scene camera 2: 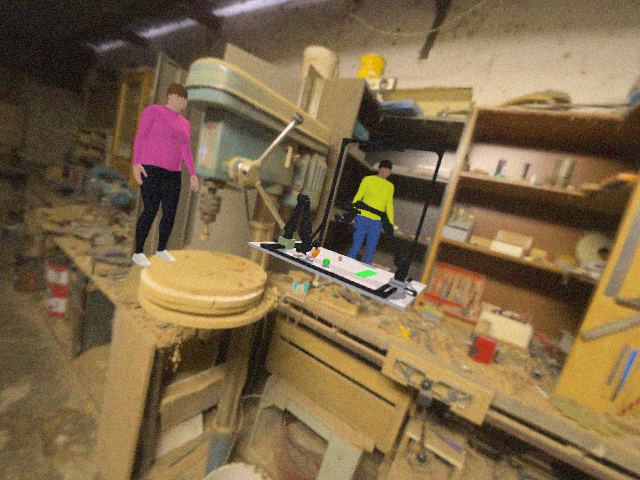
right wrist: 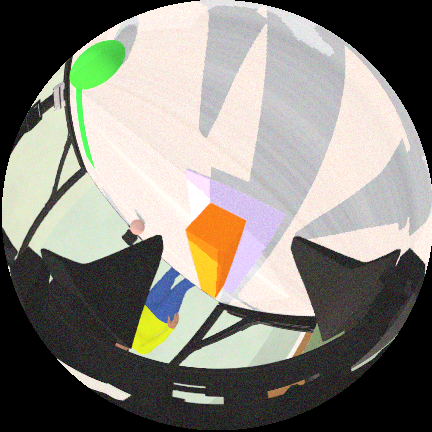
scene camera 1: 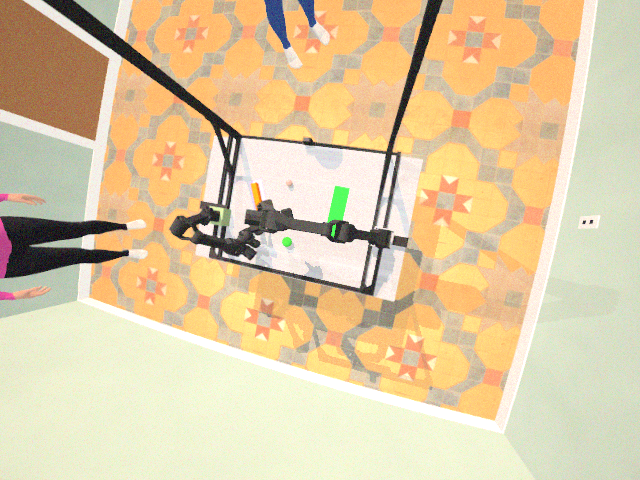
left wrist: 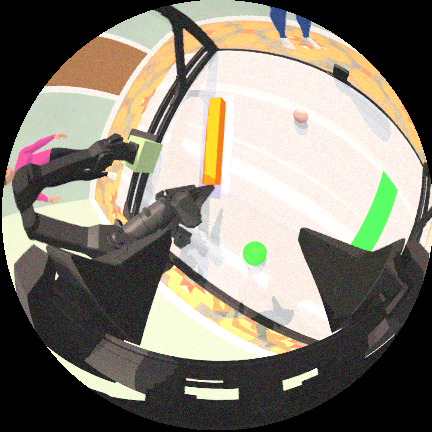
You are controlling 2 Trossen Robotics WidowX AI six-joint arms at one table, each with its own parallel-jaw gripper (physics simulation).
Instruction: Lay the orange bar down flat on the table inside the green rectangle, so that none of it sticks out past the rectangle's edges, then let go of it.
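Places are measured from the left arm's base along level axes (x ahead, y left, z up), in metres.
Pixels of known places: left gripper, fingertip midpoint: (scene camera 2: 338,231) (left wrist: 237,235); right gripper, fingertip midpoint: (scene camera 2: 311,253) (right wrist: 229,243) (left wrist: 202,185); left arm's base, link origin: (scene camera 2: 399,279) (scene camera 1: 382,238); right arm's base, link origin: (scene camera 2: 287,238) (scene camera 1: 214,215) (left wrist: 131,151).
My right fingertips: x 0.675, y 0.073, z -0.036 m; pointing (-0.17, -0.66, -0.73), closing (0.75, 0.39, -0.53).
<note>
For each thing: its top centre in the pictures, then the offset to it from my right fingertips. "pt": a spot on its surface instead.
- orange bar, top centre: (right wrist: 206,280) (left wrist: 211,135) (scene camera 1: 257,202) (scene camera 2: 316,251) dx +0.037, dy -0.114, dz +0.006 m
- flat green rectangle, surface spot: (left wrist: 376,215) (scene camera 1: 336,207) (scene camera 2: 367,272) pt dx -0.406, dy -0.181, dz -0.026 m
- green ball, top centre: (left wrist: 251,257) (scene camera 1: 285,242) dx -0.182, dy +0.063, dz +0.027 m
- small pink ball, top centre: (left wrist: 300,112) (right wrist: 131,231) (scene camera 1: 288,182) dx -0.119, dy -0.257, dz +0.008 m
The orange bar (scene camera 1: 256,193) (scene camera 2: 314,253) (left wrist: 213,142) (right wrist: 210,225) lies lengthwise on a narrow pale lavender-white holder at the table's left part in scene camera 1. The flat green rectangle (scene camera 1: 339,203) (scene camera 2: 366,273) (left wrist: 376,215) lies apart from it, farther right; the left arm crosses over its lower part in scene camera 1. My right gripper (right wrist: 229,243) (scene camera 1: 255,248) is open and empty, off the bar's near end and pointing towards it; the bar shows beyond and between the fingertips in the right wrist view. My left gripper (left wrist: 237,235) is open and empty, raised above the table.
A green ball (scene camera 1: 286,241) (left wrist: 254,253) (right wrist: 98,64) rests near my right gripper. A small pink ball (scene camera 1: 289,183) (left wrist: 300,116) (right wrist: 137,227) lies farther back. A pale green block (scene camera 1: 222,216) (left wrist: 146,154) is at the right arm's base. Black frame posts and bars surround the table.
</note>
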